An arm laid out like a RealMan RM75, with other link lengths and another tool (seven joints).
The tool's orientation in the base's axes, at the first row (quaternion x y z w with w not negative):
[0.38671, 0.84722, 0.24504, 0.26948]
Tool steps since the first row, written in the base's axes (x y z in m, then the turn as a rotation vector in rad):
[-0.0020, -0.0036, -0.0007, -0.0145, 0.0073, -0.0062]
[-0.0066, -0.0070, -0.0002, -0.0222, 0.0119, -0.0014]
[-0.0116, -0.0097, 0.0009, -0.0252, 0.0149, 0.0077]
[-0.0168, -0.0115, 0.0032, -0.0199, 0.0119, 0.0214]
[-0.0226, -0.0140, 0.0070, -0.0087, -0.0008, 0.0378]
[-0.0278, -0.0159, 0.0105, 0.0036, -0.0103, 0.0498]
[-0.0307, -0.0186, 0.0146, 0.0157, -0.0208, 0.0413]
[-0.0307, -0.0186, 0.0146, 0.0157, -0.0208, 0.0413]
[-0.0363, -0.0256, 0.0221, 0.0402, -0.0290, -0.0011]
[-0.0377, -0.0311, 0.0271, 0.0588, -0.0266, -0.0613]
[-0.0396, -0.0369, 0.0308, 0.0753, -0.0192, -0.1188]
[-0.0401, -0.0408, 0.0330, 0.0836, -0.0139, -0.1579]
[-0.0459, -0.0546, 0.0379, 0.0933, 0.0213, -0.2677]
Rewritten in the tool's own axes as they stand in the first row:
[-0.0015, -0.0036, -0.0015, 0.0155, -0.0072, -0.0033]
[-0.0018, -0.0076, -0.0056, 0.0221, -0.0056, -0.0109]
[-0.0014, -0.0111, -0.0102, 0.0237, 0.0003, -0.0189]
[-0.0006, -0.0135, -0.0156, 0.0147, 0.0098, -0.0261]
[-0.0003, -0.0156, -0.0226, -0.0059, 0.0186, -0.0336]
[0.0001, -0.0172, -0.0290, -0.0234, 0.0270, -0.0364]
[-0.0015, -0.0178, -0.0344, -0.0361, 0.0219, -0.0245]
[-0.0015, -0.0178, -0.0344, -0.0361, 0.0219, -0.0245]
[-0.0059, -0.0201, -0.0450, -0.0449, 0.0035, 0.0208]
[-0.0108, -0.0209, -0.0507, -0.0372, -0.0229, 0.0775]
[-0.0153, -0.0229, -0.0558, -0.0252, -0.0458, 0.1320]
[-0.0187, -0.0241, -0.0586, -0.0152, -0.0628, 0.1671]
[-0.0276, -0.0321, -0.0688, 0.0364, -0.1058, 0.2614]

